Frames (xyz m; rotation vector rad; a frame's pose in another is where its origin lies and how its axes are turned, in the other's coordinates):
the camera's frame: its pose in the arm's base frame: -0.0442 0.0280 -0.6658 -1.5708 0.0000 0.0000
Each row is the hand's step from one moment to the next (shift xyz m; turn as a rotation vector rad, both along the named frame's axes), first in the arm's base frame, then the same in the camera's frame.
Working: the arm's base frame: its pose in the camera's frame: 0.0442 -0.6658 -0.0280 1.5708 0.0000 0.0000

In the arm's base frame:
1: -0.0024 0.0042 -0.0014 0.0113 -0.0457 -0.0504
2: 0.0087 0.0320 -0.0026 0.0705 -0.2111 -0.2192
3: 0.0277 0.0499 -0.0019 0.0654 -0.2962 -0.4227
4: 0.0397 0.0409 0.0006 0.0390 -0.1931 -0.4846
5: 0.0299 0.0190 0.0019 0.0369 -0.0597 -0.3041
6: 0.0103 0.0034 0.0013 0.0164 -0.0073 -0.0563
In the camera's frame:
1: -0.0024 0.0014 0.0042 0.0113 0.0504 -0.0457
2: 0.0087 0.0026 0.0320 0.0705 0.2192 -0.2111
3: 0.0277 0.0019 0.0499 0.0654 0.4227 -0.2962
4: 0.0397 -0.0006 0.0409 0.0390 0.4846 -0.1931
5: 0.0299 -0.0019 0.0190 0.0369 0.3041 -0.0597
6: 0.0103 -0.0013 0.0034 0.0164 0.0563 -0.0073

